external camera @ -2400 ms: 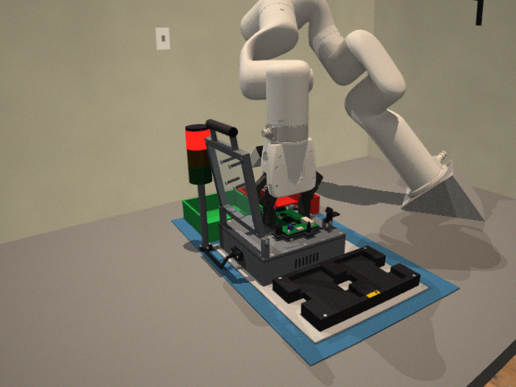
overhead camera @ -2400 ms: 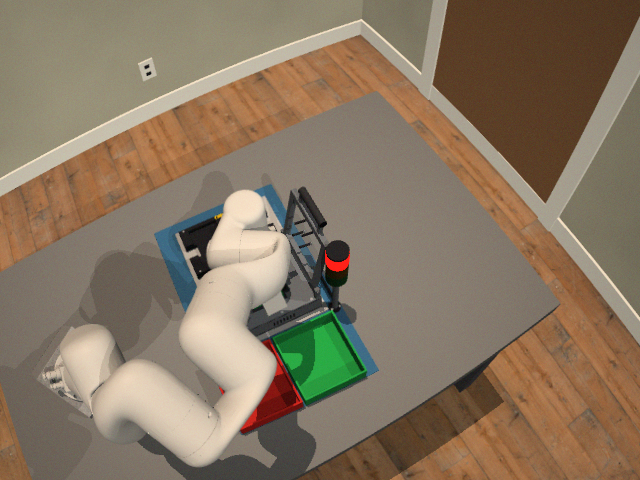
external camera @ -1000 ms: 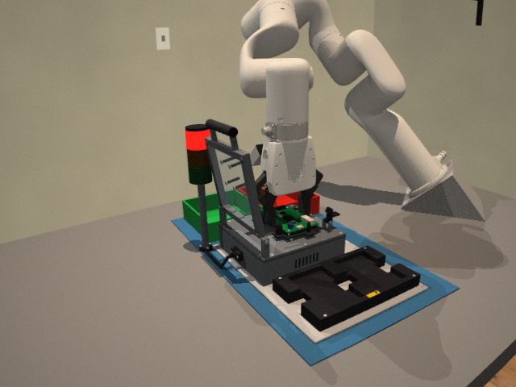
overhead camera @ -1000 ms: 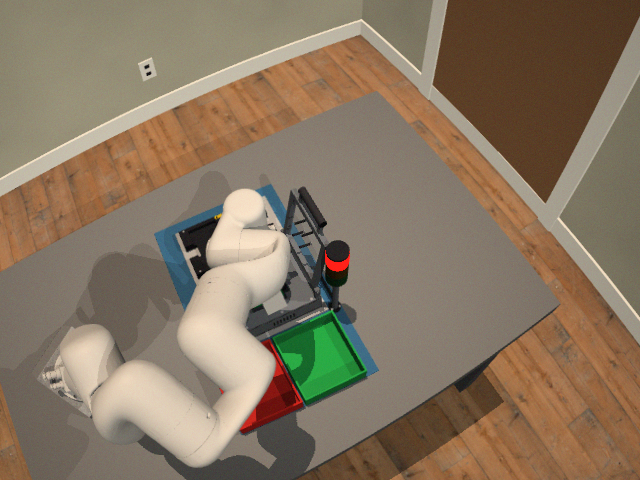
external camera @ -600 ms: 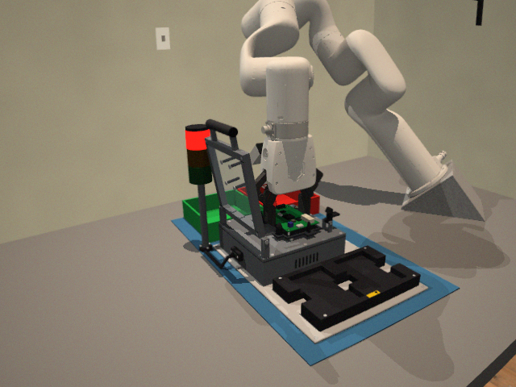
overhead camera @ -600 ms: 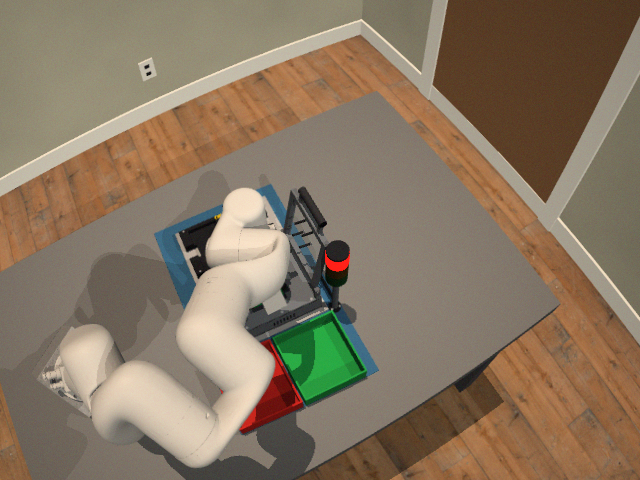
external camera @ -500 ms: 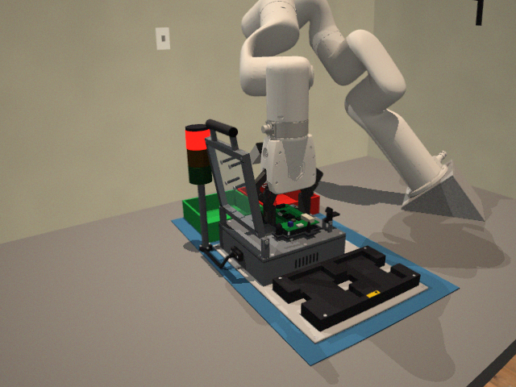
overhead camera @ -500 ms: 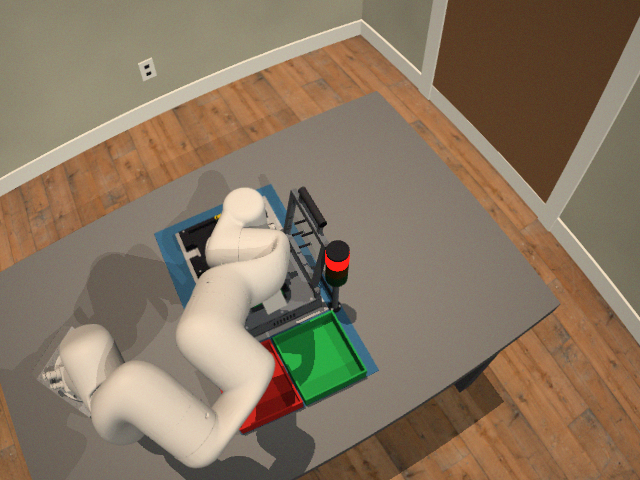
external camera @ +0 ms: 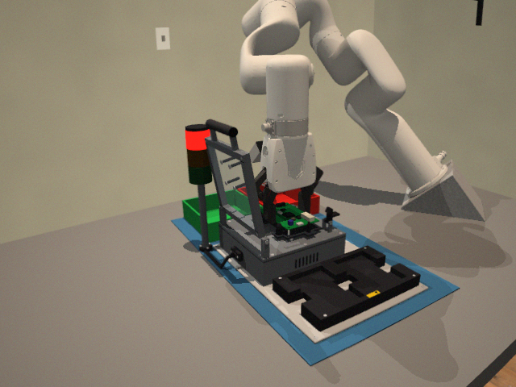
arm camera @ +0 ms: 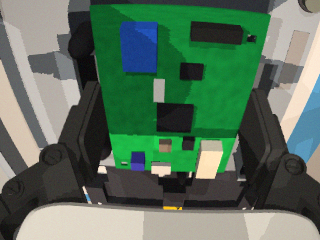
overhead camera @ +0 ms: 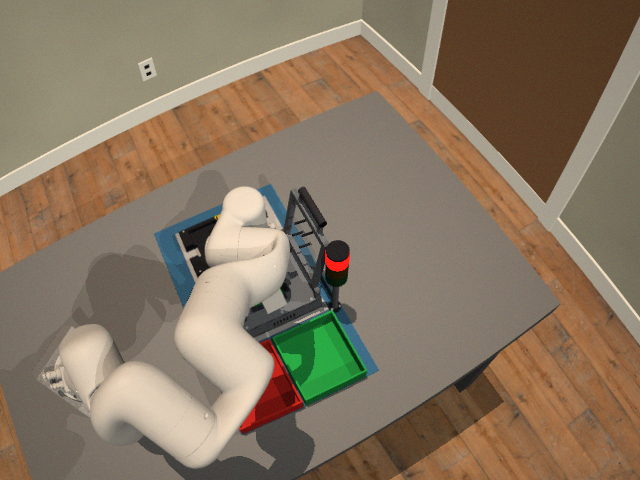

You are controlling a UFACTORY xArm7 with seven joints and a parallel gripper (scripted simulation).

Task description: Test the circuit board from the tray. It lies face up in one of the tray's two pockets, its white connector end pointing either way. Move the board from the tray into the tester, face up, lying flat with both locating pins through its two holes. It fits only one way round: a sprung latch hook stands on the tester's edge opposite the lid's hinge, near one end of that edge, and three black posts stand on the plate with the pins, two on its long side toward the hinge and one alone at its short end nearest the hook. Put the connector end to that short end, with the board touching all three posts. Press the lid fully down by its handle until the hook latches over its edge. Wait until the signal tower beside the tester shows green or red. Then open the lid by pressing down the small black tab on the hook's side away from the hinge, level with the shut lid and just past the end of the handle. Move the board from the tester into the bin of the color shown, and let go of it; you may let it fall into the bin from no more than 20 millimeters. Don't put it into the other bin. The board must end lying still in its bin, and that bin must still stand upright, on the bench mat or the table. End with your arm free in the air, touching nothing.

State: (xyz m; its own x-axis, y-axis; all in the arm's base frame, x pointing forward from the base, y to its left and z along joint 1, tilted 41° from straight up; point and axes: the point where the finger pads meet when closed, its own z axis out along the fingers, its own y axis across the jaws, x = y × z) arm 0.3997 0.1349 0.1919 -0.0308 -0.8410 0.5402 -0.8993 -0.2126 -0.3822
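Right now the tester plate is 20 mm below my hand, 10 mm to the left of it and 10 mm ahead of it. From my hand the other things lie so: clear lid 120 mm ahead, 90 mm above; then green bin 200 mm to the right, 80 mm below, 40 mm ahead; then latch hook 60 mm to the left, 60 mm behind.
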